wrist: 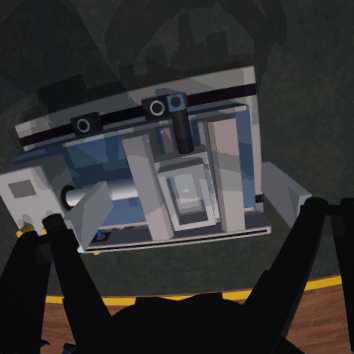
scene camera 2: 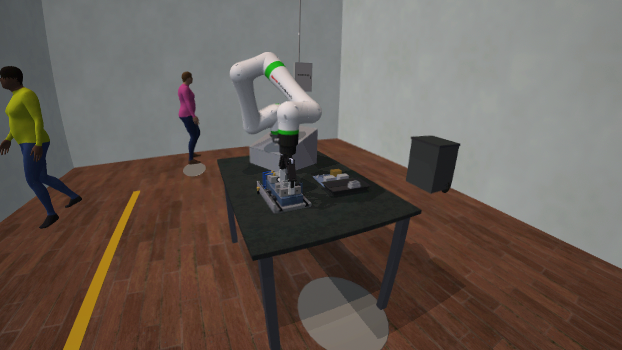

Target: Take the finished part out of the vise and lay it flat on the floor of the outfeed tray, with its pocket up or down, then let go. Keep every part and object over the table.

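Places are measured from the arm's base along level axes (x left, y up, z ahead), in centimetres.
Pixels of known places: gripper, fingertip midpoint: (wrist: pixel 182 185).
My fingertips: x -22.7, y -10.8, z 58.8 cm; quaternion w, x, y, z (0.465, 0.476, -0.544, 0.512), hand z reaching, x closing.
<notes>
Ahead of a thing's pixels: the offset from my fingertips to its top centre. "*": to the spot under its first point. Level surfaces: height alone.
The finished part {dx +0.2, dy +3.3, dz +0.6 cm} (wrist: pixel 187 196) is a light grey block in the vise {dx +0.2, dy +1.8, dz -6.1 cm} (wrist: pixel 102 162) (scene camera 2: pixel 291 200), pocket up, between the two upright grey jaws. I cannot tell whether both jaws touch it. A short black rod {dx +4.9, dy +1.5, dz +1.2 cm} (wrist: pixel 184 132) reaches to its upper edge in the wrist view. My gripper (wrist: pixel 182 185) (scene camera 2: pixel 287 183) is wide open and empty, low over the vise, one finger pad left of the jaws, the other past the vise's right side. The black outfeed tray (scene camera 2: pixel 336 186) is right of the vise in the scene view; a light grey block {dx +40.1, dy -3.5, dz +2.3 cm} (scene camera 2: pixel 354 184) sits in it.
A light blue tray with whitish blocks {* dx +39.3, dy -3.8, dz -8.3 cm} (scene camera 2: pixel 342 176) and an orange block {dx +42.1, dy -3.8, dz -19.1 cm} (scene camera 2: pixel 335 171) stands behind the outfeed tray. The vise's grey end block {dx +3.7, dy +1.5, dz -15.4 cm} (wrist: pixel 22 192) is near the left finger. The dark table {dy -8.2 cm} (scene camera 2: pixel 325 225) ends in front of the vise. Two people stand beyond the table on the left.
</notes>
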